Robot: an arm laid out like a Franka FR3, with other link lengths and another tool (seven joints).
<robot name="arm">
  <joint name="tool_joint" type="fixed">
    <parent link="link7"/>
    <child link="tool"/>
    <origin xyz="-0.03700 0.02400 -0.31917" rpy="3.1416 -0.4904 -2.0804"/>
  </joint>
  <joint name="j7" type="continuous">
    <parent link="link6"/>
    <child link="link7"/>
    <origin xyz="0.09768 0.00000 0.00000" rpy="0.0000 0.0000 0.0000"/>
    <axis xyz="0 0 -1"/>
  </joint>
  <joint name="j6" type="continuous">
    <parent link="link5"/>
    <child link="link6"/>
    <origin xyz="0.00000 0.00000 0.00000" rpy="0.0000 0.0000 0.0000"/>
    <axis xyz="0 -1 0"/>
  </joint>
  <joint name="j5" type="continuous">
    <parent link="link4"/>
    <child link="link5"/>
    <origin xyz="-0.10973 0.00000 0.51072" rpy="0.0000 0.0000 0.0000"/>
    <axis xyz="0 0 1"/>
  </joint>
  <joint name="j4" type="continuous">
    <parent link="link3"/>
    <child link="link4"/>
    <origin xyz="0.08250 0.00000 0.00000" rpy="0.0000 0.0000 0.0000"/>
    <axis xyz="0 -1 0"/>
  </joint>
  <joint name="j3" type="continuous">
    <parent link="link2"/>
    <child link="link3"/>
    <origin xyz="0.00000 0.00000 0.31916" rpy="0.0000 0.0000 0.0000"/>
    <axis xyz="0 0 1"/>
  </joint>
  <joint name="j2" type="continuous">
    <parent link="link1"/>
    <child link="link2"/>
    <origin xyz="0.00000 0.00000 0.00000" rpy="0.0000 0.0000 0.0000"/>
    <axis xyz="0 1 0"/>
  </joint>
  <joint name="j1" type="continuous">
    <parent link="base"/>
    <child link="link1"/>
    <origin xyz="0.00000 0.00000 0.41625" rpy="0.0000 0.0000 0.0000"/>
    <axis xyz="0 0 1"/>
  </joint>
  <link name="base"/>
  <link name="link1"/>
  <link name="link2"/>
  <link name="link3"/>
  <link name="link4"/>
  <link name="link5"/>
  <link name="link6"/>
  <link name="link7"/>
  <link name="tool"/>
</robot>
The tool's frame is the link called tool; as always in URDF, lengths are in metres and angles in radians. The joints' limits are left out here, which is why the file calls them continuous.
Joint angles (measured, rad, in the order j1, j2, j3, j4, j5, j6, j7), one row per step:
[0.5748 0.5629 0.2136 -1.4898 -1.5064 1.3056 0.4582]
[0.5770 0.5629 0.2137 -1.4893 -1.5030 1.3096 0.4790]
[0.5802 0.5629 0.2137 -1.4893 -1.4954 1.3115 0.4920]
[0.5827 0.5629 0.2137 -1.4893 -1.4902 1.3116 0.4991]
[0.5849 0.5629 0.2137 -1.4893 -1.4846 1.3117 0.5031]
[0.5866 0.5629 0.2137 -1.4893 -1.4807 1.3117 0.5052]
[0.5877 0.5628 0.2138 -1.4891 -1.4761 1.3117 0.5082]
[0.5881 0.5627 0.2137 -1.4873 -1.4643 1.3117 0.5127]
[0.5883 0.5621 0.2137 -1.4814 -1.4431 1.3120 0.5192]
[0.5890 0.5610 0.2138 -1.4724 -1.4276 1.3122 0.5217]
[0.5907 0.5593 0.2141 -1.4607 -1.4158 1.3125 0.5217]
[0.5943 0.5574 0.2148 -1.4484 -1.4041 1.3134 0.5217]
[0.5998 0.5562 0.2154 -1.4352 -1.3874 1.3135 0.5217]
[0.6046 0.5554 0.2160 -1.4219 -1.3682 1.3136 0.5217]
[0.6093 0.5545 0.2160 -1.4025 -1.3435 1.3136 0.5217]
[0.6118 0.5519 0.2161 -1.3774 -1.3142 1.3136 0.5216]
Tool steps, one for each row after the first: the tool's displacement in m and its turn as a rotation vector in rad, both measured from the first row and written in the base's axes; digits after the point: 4 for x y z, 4 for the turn. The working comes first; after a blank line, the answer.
Tool pose at each row, in the base's axes (x y z in m, rotation vector in rad; the steps are taken from these numbers as rounded here):
[0.7384 0.2459 0.4259 0.8973 -1.1516 2.0047]
[0.7386 0.2486 0.4238 0.8925 -1.1750 2.0118]
[0.7371 0.2513 0.4209 0.8932 -1.1911 2.0116]
[0.7357 0.2531 0.4192 0.8937 -1.1999 2.0105]
[0.7343 0.2546 0.4175 0.8961 -1.2059 2.0076]
[0.7332 0.2557 0.4163 0.8982 -1.2092 2.0055]
[0.7322 0.2565 0.4151 0.8997 -1.2143 2.0026]
[0.7304 0.2567 0.4125 0.9026 -1.2258 1.9919]
[0.7278 0.2571 0.4096 0.9077 -1.2485 1.9723]
[0.7265 0.2584 0.4101 0.9113 -1.2688 1.9581]
[0.7260 0.2610 0.4135 0.9145 -1.2887 1.9483]
[0.7251 0.2654 0.4171 0.9202 -1.3092 1.9404]
[0.7228 0.2710 0.4195 0.9294 -1.3312 1.9279]
[0.7202 0.2763 0.4209 0.9398 -1.3539 1.9118]
[0.7176 0.2819 0.4238 0.9507 -1.3855 1.8896]
[0.7157 0.2869 0.4294 0.9605 -1.4274 1.8611]

[0.0002 0.0027 -0.0021 0.0141 -0.0156 0.0032]
[-0.0013 0.0054 -0.0050 0.0258 -0.0218 0.0039]
[-0.0027 0.0072 -0.0067 0.0323 -0.0246 0.0036]
[-0.0041 0.0087 -0.0084 0.0377 -0.0245 0.0030]
[-0.0052 0.0098 -0.0096 0.0410 -0.0237 0.0028]
[-0.0062 0.0106 -0.0108 0.0455 -0.0236 0.0016]
[-0.0080 0.0108 -0.0134 0.0559 -0.0213 -0.0042]
[-0.0106 0.0112 -0.0163 0.0763 -0.0180 -0.0147]
[-0.0119 0.0125 -0.0158 0.0938 -0.0174 -0.0220]
[-0.0124 0.0151 -0.0124 0.1103 -0.0192 -0.0263]
[-0.0133 0.0195 -0.0088 0.1278 -0.0212 -0.0276]
[-0.0156 0.0251 -0.0064 0.1483 -0.0199 -0.0300]
[-0.0182 0.0304 -0.0050 0.1703 -0.0166 -0.0340]
[-0.0208 0.0360 -0.0021 0.1997 -0.0139 -0.0412]
[-0.0227 0.0410 0.0035 0.2372 -0.0132 -0.0521]

